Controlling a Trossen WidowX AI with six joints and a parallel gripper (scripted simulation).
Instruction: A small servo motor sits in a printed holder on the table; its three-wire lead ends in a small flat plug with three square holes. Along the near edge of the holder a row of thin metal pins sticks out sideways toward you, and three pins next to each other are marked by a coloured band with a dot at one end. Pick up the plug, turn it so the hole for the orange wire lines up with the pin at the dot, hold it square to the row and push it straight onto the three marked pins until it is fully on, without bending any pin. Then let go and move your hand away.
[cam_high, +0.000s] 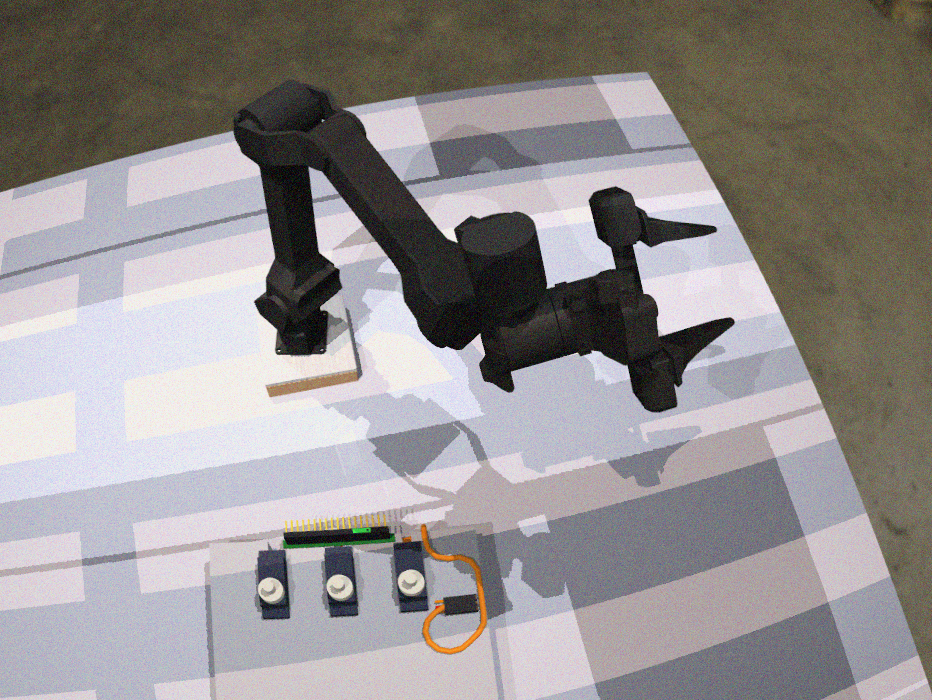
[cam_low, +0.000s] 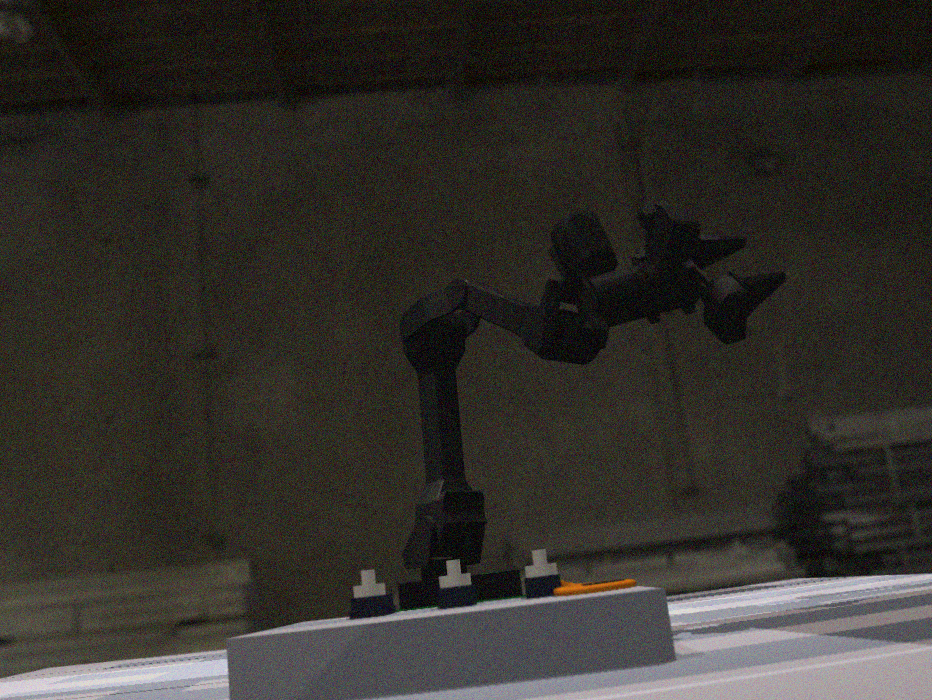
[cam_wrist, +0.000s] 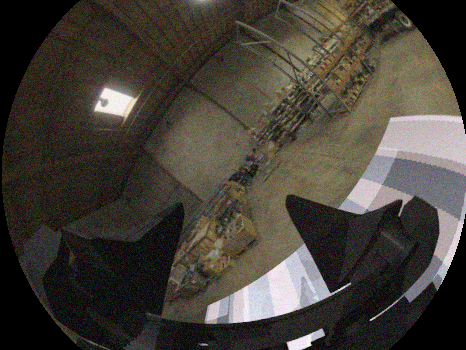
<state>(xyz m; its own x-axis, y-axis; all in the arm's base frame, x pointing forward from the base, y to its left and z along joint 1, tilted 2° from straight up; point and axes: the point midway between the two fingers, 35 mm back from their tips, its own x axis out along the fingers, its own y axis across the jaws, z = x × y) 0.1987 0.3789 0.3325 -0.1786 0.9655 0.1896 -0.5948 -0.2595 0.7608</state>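
Now: the green band 330 mm to the right of my gripper tip, 300 mm below it and 100 mm ahead of it. Also, from my gripper tip: black pin header (360 mm to the right, 310 mm below, 100 mm ahead); then grey holder (350 mm to the right, 350 mm below, 260 mm ahead).
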